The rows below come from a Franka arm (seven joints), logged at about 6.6 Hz.
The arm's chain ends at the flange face. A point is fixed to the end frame.
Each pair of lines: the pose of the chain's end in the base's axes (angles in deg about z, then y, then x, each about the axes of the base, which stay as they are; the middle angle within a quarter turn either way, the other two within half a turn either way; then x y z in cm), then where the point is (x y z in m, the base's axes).
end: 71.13, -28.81, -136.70, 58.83, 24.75, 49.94
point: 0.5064 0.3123 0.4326
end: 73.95, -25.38, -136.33, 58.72, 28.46, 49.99
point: 0.5111 0.3541 0.4310
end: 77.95, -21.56, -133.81, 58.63, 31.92, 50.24
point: 0.5172 0.3965 0.4345
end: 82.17, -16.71, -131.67, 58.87, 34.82, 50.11
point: 0.5289 0.4335 0.4339
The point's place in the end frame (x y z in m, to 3 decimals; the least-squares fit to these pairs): -0.010 0.025 0.121
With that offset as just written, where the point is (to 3 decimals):
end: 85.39, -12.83, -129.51, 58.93, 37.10, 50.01
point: 0.537 0.463 0.435
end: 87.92, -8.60, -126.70, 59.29, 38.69, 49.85
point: 0.550 0.485 0.437
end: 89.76, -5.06, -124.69, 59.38, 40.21, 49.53
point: 0.558 0.505 0.436
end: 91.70, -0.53, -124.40, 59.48, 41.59, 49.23
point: 0.569 0.522 0.433
